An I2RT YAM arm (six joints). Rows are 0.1 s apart.
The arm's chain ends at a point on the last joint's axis. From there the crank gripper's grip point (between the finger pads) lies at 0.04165 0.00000 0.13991 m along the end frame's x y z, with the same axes.
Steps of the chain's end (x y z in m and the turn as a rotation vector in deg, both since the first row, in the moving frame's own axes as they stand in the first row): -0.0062, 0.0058, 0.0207, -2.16, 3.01, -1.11; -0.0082, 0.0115, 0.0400, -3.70, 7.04, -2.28; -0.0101, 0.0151, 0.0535, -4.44, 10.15, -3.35; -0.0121, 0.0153, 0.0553, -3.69, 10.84, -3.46; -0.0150, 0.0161, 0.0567, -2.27, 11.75, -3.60; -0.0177, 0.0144, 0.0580, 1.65, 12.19, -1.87; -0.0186, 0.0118, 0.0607, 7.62, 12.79, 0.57; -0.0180, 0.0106, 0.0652, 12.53, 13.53, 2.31; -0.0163, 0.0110, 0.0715, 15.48, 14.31, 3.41; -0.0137, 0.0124, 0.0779, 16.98, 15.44, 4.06; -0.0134, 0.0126, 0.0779, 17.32, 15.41, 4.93
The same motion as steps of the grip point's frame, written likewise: 0.0011, 0.0102, 0.0182, -2.16, 3.01, -1.11; 0.0088, 0.0183, 0.0336, -3.70, 7.04, -2.28; 0.0141, 0.0224, 0.0437, -4.44, 10.15, -3.35; 0.0136, 0.0207, 0.0448, -3.69, 10.84, -3.46; 0.0127, 0.0179, 0.0452, -2.27, 11.75, -3.60; 0.0108, 0.0087, 0.0460, 1.65, 12.19, -1.87; 0.0113, -0.0054, 0.0468, 7.62, 12.79, 0.57; 0.0139, -0.0161, 0.0485, 12.53, 13.53, 2.31; 0.0176, -0.0211, 0.0523, 15.48, 14.31, 3.41; 0.0228, -0.0221, 0.0563, 16.98, 15.44, 4.06; 0.0233, -0.0218, 0.0563, 17.32, 15.41, 4.93
